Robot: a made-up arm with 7 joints. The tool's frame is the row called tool. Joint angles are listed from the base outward.
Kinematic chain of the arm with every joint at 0, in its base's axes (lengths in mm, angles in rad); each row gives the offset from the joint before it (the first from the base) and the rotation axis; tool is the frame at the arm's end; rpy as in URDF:
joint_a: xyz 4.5 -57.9 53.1 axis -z
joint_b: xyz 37.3 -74 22.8 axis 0.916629 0.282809 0.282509
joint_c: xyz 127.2 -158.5 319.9 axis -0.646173 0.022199 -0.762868
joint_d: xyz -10 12.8 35.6 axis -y
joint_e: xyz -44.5 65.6 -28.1 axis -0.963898 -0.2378 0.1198
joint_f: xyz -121.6 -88.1 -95 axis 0.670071 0.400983 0.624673
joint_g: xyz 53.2 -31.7 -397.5 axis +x
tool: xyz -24.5 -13.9 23.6 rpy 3.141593 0 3.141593
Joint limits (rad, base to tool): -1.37..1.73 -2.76..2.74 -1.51..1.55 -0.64..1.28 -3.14..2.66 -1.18..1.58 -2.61..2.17
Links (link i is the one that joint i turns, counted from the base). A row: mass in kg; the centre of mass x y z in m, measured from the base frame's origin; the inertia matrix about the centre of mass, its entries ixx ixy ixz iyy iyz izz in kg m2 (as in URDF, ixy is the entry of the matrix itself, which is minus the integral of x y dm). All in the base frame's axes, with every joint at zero. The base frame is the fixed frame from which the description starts. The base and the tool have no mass.
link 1: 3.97; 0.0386 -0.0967 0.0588; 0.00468 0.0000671 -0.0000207 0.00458 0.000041 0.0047
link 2: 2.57; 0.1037 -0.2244 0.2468; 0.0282 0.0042 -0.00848 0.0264 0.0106 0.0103
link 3: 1.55; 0.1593 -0.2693 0.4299; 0.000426 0 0.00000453 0.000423 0 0.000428
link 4: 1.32; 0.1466 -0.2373 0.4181; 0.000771 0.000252 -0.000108 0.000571 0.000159 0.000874
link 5: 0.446; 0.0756 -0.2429 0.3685; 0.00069 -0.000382 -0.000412 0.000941 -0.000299 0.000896
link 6: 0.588; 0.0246 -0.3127 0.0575; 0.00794 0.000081 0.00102 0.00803 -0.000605 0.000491
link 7: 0.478; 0.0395 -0.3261 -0.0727; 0.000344 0 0 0.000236 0 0.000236
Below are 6 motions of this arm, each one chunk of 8 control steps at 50 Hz.
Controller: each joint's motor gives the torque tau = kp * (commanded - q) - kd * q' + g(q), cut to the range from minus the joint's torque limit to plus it. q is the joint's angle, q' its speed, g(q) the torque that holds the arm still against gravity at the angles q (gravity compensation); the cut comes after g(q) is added. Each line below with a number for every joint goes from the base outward.
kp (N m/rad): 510 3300 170 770 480 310 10
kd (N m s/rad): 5.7 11 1.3 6.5 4.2 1.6 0.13
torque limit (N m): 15 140 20 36 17 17 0.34
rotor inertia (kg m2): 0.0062 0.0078 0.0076 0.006 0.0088 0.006 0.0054
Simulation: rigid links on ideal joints. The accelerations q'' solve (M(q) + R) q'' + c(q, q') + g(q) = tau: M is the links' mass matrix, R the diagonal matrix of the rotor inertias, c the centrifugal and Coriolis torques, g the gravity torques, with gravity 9.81 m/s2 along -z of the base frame. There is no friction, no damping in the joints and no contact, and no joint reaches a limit. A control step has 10 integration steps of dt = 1/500 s. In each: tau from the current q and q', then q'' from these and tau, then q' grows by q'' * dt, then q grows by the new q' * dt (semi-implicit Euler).
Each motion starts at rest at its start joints. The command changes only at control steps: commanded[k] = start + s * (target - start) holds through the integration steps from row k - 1 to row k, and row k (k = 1, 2, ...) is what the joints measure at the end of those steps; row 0 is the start. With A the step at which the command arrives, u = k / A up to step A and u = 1 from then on. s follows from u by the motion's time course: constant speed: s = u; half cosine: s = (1 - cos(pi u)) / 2; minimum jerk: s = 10 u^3 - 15 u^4 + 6 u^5; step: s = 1 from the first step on.
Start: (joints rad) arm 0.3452 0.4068 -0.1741 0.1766 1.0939 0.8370 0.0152
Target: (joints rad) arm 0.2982 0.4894 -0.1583 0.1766 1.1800 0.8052 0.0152
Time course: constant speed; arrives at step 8
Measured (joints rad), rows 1 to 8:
1: 0.3449 0.4163 -0.1699 0.1750 1.1013 0.8372 0.0137
2: 0.3439 0.4333 -0.1628 0.1738 1.1142 0.8335 0.0113
3: 0.3406 0.4445 -0.1629 0.1744 1.1266 0.8271 0.0103
4: 0.3343 0.4506 -0.1666 0.1758 1.1373 0.8204 0.0114
5: 0.3252 0.4602 -0.1651 0.1764 1.1487 0.8150 0.0140
6: 0.3146 0.4732 -0.1596 0.1762 1.1606 0.8110 0.0167
7: 0.3037 0.4842 -0.1567 0.1762 1.1713 0.8074 0.0182
8: 0.2937 0.4929 -0.1569 0.1767 1.1810 0.8033 0.0178

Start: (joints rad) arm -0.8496 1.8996 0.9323 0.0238 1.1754 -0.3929 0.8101
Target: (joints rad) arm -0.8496 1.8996 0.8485 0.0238 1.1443 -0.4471 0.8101
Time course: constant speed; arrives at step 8
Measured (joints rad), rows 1 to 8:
1: -0.8497 1.8992 0.9284 0.0239 1.1722 -0.4009 0.8101
2: -0.8495 1.8988 0.9194 0.0240 1.1702 -0.4096 0.8107
3: -0.8492 1.8987 0.9074 0.0240 1.1678 -0.4175 0.8119
4: -0.8491 1.8990 0.8947 0.0239 1.1637 -0.4236 0.8131
5: -0.8492 1.8994 0.8816 0.0239 1.1581 -0.4286 0.8132
6: -0.8493 1.8998 0.8680 0.0239 1.1521 -0.4334 0.8120
7: -0.8494 1.9001 0.8540 0.0238 1.1469 -0.4388 0.8100
8: -0.8495 1.9002 0.8408 0.0238 1.1424 -0.4451 0.8081

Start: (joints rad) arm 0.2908 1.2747 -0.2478 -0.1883 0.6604 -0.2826 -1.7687
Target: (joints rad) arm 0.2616 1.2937 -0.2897 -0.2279 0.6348 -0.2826 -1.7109
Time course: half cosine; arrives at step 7
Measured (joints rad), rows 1 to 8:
1: 0.2907 1.2754 -0.2485 -0.1902 0.6601 -0.2835 -1.7677
2: 0.2903 1.2781 -0.2506 -0.1959 0.6588 -0.2855 -1.7637
3: 0.2887 1.2824 -0.2550 -0.2044 0.6554 -0.2869 -1.7550
4: 0.2850 1.2869 -0.2631 -0.2136 0.6494 -0.2861 -1.7420
5: 0.2789 1.2908 -0.2747 -0.2215 0.6414 -0.2830 -1.7266
6: 0.2710 1.2939 -0.2878 -0.2265 0.6336 -0.2789 -1.7121
7: 0.2621 1.2955 -0.2994 -0.2276 0.6281 -0.2752 -1.7025
8: 0.2539 1.2955 -0.3067 -0.2264 0.6264 -0.2742 -1.6997

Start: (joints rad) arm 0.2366 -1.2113 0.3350 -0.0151 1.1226 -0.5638 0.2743
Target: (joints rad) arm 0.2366 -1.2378 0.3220 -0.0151 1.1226 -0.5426 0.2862
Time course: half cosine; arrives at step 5
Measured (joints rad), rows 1 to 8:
1: 0.2374 -1.2137 0.3327 -0.0151 1.1222 -0.5610 0.2748
2: 0.2386 -1.2214 0.3258 -0.0152 1.1210 -0.5536 0.2761
3: 0.2375 -1.2315 0.3185 -0.0155 1.1200 -0.5459 0.2781
4: 0.2343 -1.2386 0.3169 -0.0156 1.1207 -0.5421 0.2808
5: 0.2322 -1.2399 0.3221 -0.0154 1.1225 -0.5429 0.2845
6: 0.2339 -1.2382 0.3288 -0.0150 1.1241 -0.5450 0.2885
7: 0.2381 -1.2377 0.3308 -0.0149 1.1247 -0.5451 0.2915
8: 0.2404 -1.2384 0.3287 -0.0150 1.1250 -0.5448 0.2918

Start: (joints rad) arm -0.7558 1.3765 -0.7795 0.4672 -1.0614 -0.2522 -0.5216
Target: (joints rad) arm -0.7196 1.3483 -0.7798 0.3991 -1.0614 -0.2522 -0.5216
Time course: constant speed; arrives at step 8
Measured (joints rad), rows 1 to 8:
1: -0.7566 1.3732 -0.7783 0.4608 -1.0614 -0.2522 -0.5223
2: -0.7568 1.3677 -0.7772 0.4500 -1.0610 -0.2528 -0.5229
3: -0.7539 1.3644 -0.7762 0.4408 -1.0605 -0.2533 -0.5224
4: -0.7483 1.3620 -0.7763 0.4332 -1.0600 -0.2537 -0.5212
5: -0.7414 1.3581 -0.7770 0.4248 -1.0601 -0.2534 -0.5202
6: -0.7334 1.3537 -0.7779 0.4157 -1.0608 -0.2528 -0.5201
7: -0.7246 1.3502 -0.7793 0.4068 -1.0612 -0.2525 -0.5208
8: -0.7162 1.3470 -0.7812 0.3981 -1.0614 -0.2523 -0.5218

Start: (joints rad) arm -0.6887 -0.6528 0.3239 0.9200 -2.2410 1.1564 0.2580
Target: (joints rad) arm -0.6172 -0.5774 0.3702 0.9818 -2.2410 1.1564 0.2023
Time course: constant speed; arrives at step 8
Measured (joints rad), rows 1 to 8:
1: -0.6865 -0.6446 0.3256 0.9257 -2.2407 1.1548 0.2570
2: -0.6749 -0.6299 0.3309 0.9360 -2.2423 1.1606 0.2518
3: -0.6614 -0.6179 0.3355 0.9453 -2.2439 1.1636 0.2402
4: -0.6522 -0.6107 0.3399 0.9511 -2.2441 1.1603 0.2263
5: -0.6453 -0.6036 0.3472 0.9568 -2.2431 1.1563 0.2163
6: -0.6365 -0.5937 0.3575 0.9651 -2.2417 1.1562 0.2117
7: -0.6258 -0.5828 0.3681 0.9748 -2.2405 1.1579 0.2093
8: -0.6157 -0.5734 0.3769 0.9835 -2.2396 1.1580 0.2057

